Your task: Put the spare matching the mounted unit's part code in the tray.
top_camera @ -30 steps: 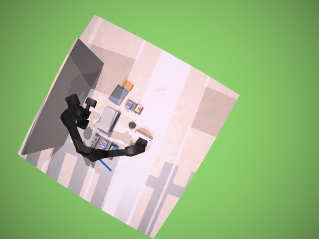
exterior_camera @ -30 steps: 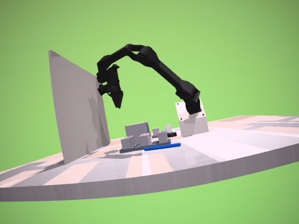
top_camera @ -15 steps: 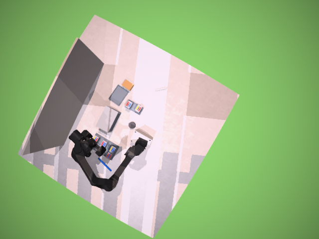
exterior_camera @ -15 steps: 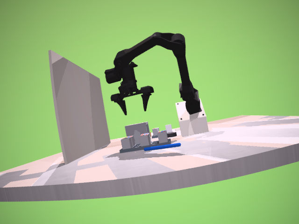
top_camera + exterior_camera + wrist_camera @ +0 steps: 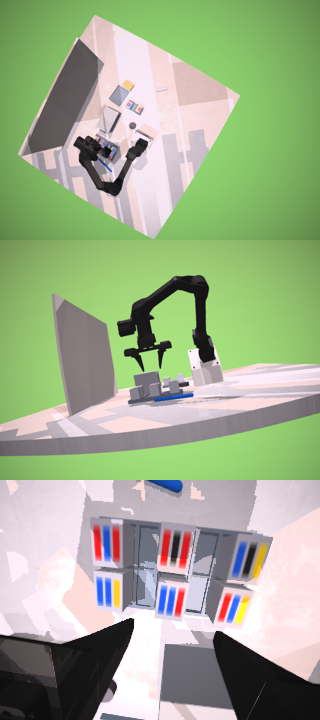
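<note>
Right now the grey spare block is 7 cm below my gripper tip. The rest, counted from my gripper tip: grey mounted unit: 17 cm to the right, 6 cm below, 3 cm ahead; blue rod: 15 cm to the left, 10 cm below, 6 cm behind; dark rack: 10 cm below, 3 cm to the left.
</note>
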